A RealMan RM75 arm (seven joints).
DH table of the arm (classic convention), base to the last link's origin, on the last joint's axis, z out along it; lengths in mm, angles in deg. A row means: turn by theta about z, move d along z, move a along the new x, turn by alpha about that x. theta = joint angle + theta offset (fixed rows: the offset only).
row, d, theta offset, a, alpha
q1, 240.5, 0, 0, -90
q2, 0, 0, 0, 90
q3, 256, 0, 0, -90
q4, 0, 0, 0, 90
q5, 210, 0, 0, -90
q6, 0, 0, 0, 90
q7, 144, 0, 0, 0
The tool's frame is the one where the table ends.
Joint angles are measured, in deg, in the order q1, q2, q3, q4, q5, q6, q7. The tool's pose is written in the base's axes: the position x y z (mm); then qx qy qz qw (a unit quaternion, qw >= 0). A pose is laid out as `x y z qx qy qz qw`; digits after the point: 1 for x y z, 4 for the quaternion.
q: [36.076 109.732 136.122 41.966 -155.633 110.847 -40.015]
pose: 309.7 288.0 60.5 0.7522 -0.6378 0.1586 0.0465
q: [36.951 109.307 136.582 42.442 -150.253 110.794 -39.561]
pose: 295.1 300.7 62.1 0.7683 -0.6283 0.1127 0.0469
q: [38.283 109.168 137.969 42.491 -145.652 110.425 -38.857]
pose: 279.0 314.2 63.0 0.7803 -0.6203 0.0647 0.0473
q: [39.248 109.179 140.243 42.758 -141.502 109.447 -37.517]
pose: 265.5 327.2 65.8 0.7840 -0.6193 0.0114 0.0409
